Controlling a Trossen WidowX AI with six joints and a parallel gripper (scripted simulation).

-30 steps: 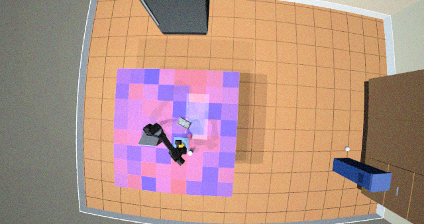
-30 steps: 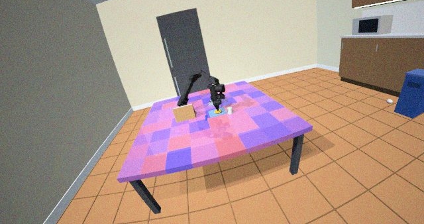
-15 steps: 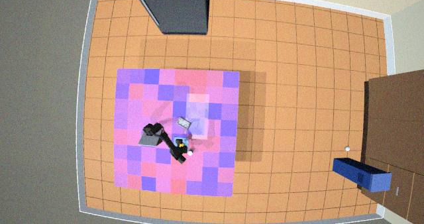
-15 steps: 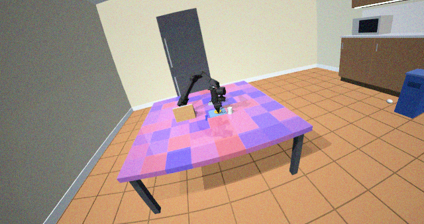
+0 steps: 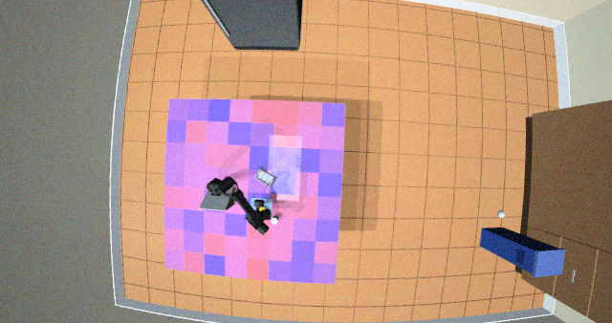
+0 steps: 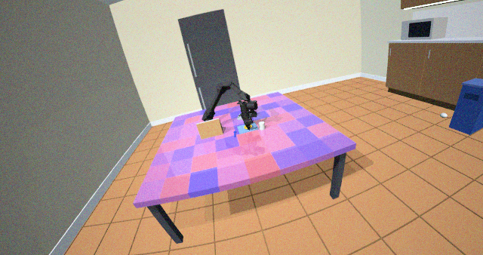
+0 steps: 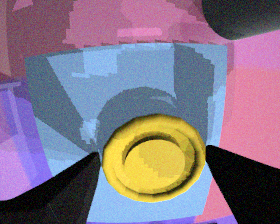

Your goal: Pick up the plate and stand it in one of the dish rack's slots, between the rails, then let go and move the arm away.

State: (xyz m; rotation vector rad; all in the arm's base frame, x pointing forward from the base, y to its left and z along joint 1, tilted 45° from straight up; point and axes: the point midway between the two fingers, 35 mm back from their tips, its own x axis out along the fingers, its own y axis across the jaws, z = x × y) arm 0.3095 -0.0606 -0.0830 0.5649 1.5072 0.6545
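My gripper tip is now 230 mm to the right of the grey dish rack, 10 mm below it and 10 mm short of it. The rest, counted from my gripper tip: small white cup (100 mm ahead, 50 mm to the right, 20 mm above); plate (10 mm above).
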